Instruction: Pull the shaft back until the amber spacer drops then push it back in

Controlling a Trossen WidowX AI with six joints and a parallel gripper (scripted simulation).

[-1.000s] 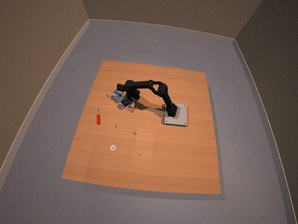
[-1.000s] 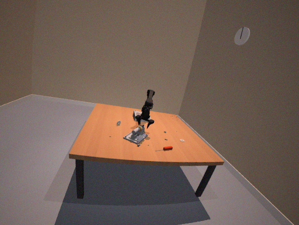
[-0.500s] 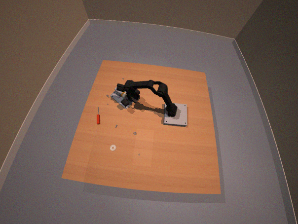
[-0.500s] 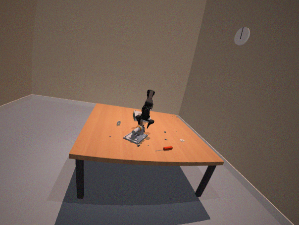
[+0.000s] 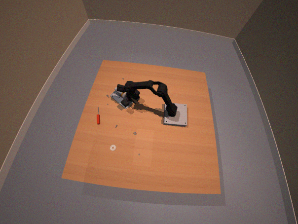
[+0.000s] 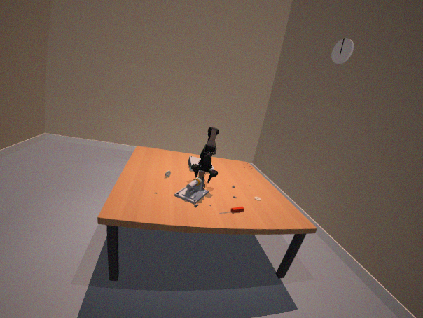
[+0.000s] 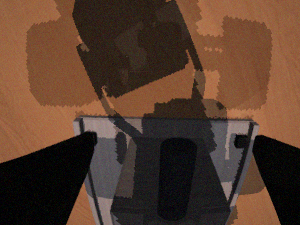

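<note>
My gripper tip is now 50 mm short of the shaft, 30 mm to the left of it and 20 mm below it. Also, from my gripper tip: grey support block: 110 mm ahead, 70 mm to the right, 10 mm below; amber spacer: 90 mm ahead, 50 mm to the right, 20 mm above.
</note>
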